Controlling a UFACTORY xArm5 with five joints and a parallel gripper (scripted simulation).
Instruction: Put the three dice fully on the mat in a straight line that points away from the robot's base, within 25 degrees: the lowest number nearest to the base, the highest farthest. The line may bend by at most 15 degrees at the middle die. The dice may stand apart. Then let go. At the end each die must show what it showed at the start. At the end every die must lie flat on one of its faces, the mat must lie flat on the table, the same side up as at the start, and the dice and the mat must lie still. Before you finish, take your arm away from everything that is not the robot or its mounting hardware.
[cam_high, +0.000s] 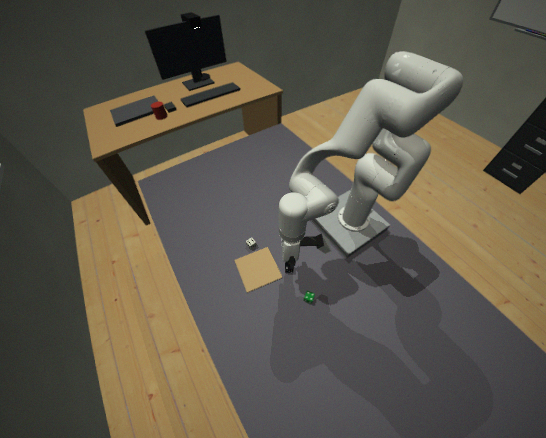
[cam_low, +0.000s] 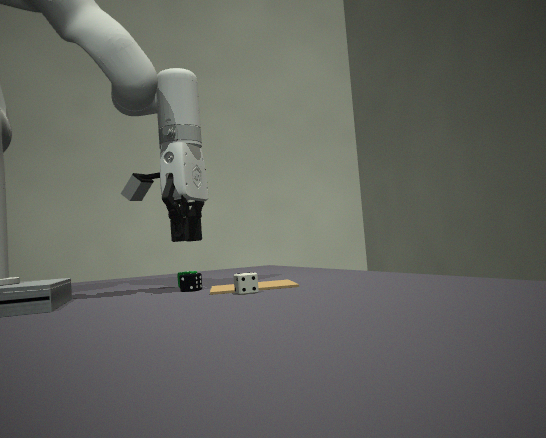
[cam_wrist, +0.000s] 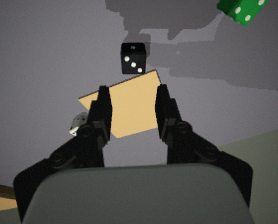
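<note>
Now: hand 9 cm above the black die. Also, from my hand: tan mat: 9 cm ahead, 8 cm to the right, 11 cm below; then green die: 3 cm ahead, 13 cm to the left, 9 cm below; then white die: 4 cm ahead, 18 cm to the right, 9 cm below.
</note>
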